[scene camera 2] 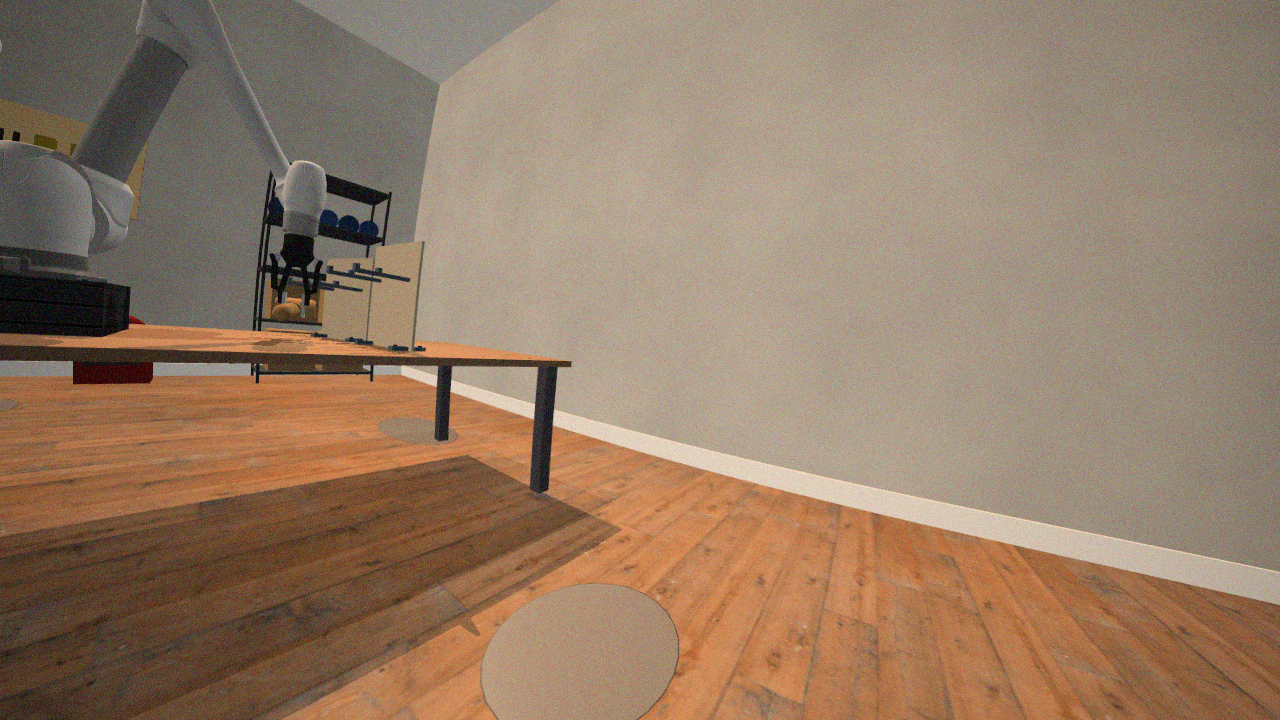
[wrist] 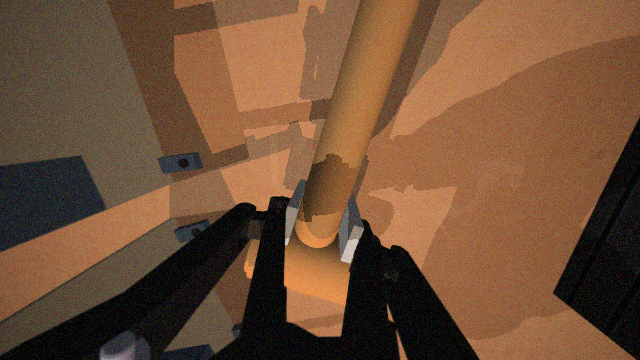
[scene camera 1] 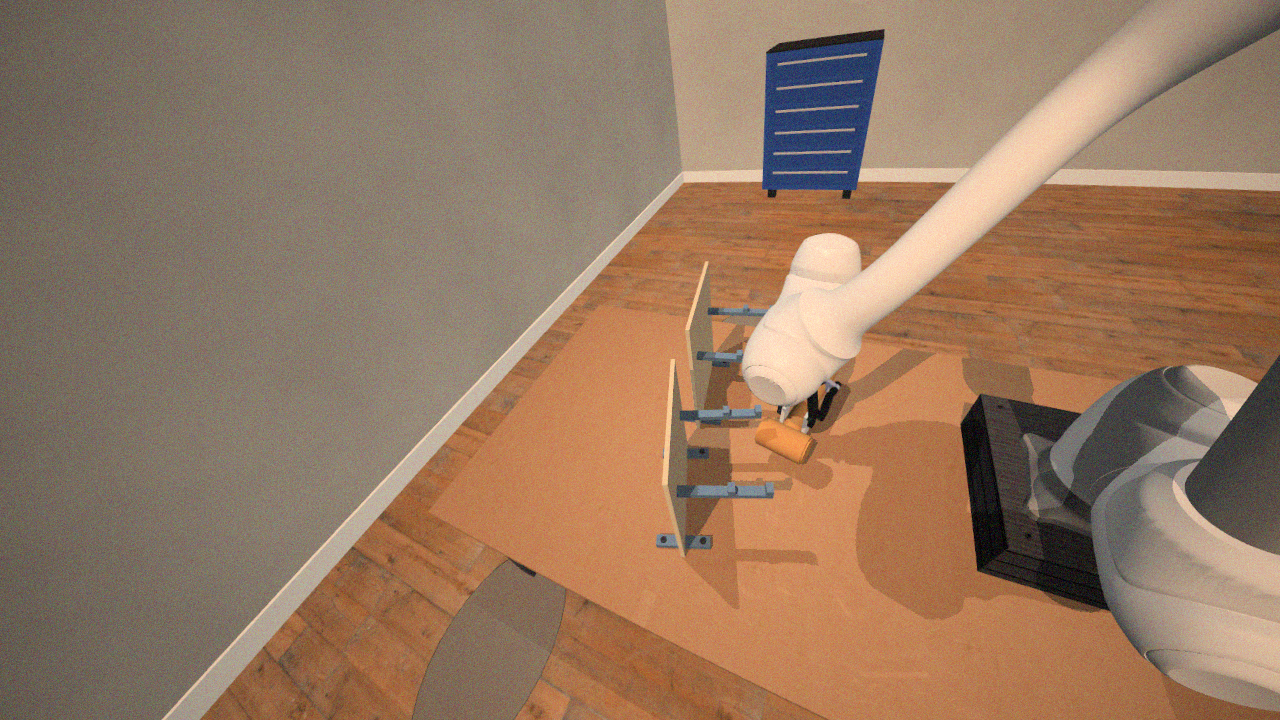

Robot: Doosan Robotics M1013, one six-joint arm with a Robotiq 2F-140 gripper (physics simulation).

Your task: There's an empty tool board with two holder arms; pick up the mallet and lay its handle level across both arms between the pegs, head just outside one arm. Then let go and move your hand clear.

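Pixels of known places: gripper, between the fingertips: [wrist: 323, 199]; arm's base, origin of its link: [scene camera 1: 1085, 493].
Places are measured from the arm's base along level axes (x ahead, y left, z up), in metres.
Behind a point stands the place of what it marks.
Observation:
The orange-brown mallet has a thick round head [scene camera 1: 785, 441] @(x 0.481, y 0.115, z 0.014 m) [scene camera 2: 286, 310] @(x 0.463, y -0.174, z -0.019 m) [wrist: 317, 280] @(x 0.476, y 0.092, z 0.020 m) and a long handle [wrist: 372, 75] @(x 0.463, y -0.073, z -0.001 m). My gripper [scene camera 1: 794, 420] @(x 0.482, y 0.041, z -0.036 m) [scene camera 2: 294, 304] @(x 0.482, y 0.041, z -0.036 m) [wrist: 323, 199] @(x 0.482, y 0.041, z -0.036 m) is shut on the handle close to the head. The mallet hangs above the table, apart from its shadow. Two upright pale boards stand in scene camera 1, a near one [scene camera 1: 677, 447] @(x 0.642, y 0.264, z 0.094 m) and a far one [scene camera 1: 700, 344] @(x 0.724, y -0.007, z 0.100 m). The near one has two blue pegged arms, one [scene camera 1: 716, 415] @(x 0.611, y 0.157, z 0.081 m) level with the mallet head and one [scene camera 1: 716, 491] @(x 0.545, y 0.307, z 0.081 m) closer to the camera. Neither board's arms visibly hold a tool. The arm hides part of the far board's arms.
The boards stand on blue feet [scene camera 1: 683, 541] @(x 0.592, y 0.365, z -0.064 m) on the orange-brown table [scene camera 1: 572, 429] @(x 1.009, y 0.233, z -0.104 m) [scene camera 2: 501, 356] @(x 1.054, y -0.203, z -0.105 m). The black robot plinth [scene camera 1: 984, 501] @(x 0.127, y 0.050, z -0.048 m) [scene camera 2: 67, 306] @(x 0.108, y -0.184, z -0.050 m) is on the other side of the mallet. A blue cabinet [scene camera 1: 819, 116] stands by the far wall. A black shelf rack [scene camera 2: 387, 214] stands behind the table.

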